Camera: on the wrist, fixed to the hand. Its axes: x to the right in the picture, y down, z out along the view.
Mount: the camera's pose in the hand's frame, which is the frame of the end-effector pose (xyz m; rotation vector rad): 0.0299 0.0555 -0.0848 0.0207 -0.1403 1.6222
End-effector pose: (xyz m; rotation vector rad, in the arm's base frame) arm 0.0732 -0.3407 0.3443 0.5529 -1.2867 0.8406
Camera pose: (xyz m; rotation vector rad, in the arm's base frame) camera 0.0817 -0.2355 0.3496 -0.6192 -1.7494 2.1237
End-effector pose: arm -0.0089 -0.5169 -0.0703 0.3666 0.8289 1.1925
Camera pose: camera -0.1043 -0.4835 -0.1012 1.2422 0.2816 2.5791
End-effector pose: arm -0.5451 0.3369 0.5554 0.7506 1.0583 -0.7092
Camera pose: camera -0.5322 0.4327 0.5127 1.2386 0.0738 0.6241
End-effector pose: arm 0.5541 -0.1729 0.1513 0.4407 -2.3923 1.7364
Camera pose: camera 0.5038 -0.0811 0.1369 1.1042 1.6398 -1.1315
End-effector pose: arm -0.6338 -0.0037 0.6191 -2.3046 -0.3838 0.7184
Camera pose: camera -0.5557 -0.0748 0.6214 -2.1374 1.6052 1.5198
